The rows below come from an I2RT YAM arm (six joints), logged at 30 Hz.
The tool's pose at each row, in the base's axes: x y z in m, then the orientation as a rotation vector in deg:
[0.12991 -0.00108 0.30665 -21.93 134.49 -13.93]
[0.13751 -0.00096 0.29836 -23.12 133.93 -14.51]
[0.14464 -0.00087 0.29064 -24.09 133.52 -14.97]
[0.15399 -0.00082 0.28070 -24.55 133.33 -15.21]
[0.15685 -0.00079 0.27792 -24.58 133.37 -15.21]
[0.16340 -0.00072 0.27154 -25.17 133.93 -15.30]
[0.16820 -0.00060 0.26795 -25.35 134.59 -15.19]
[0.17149 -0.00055 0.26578 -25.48 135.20 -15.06]
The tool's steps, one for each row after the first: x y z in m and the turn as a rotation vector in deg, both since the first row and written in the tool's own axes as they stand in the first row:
[0.00006 0.00091 0.01121 0.15 -0.39 -1.06]
[0.00009 0.00173 0.02169 0.25 -0.65 -1.91]
[0.00003 0.00268 0.03530 0.31 -0.77 -2.33]
[-0.00016 0.00291 0.03928 0.29 -0.72 -2.35]
[-0.00059 0.00345 0.04840 0.07 -0.13 -2.77]
[-0.00162 0.00360 0.05430 -0.18 0.50 -2.83]
[-0.00251 0.00360 0.05814 -0.42 1.07 -2.85]

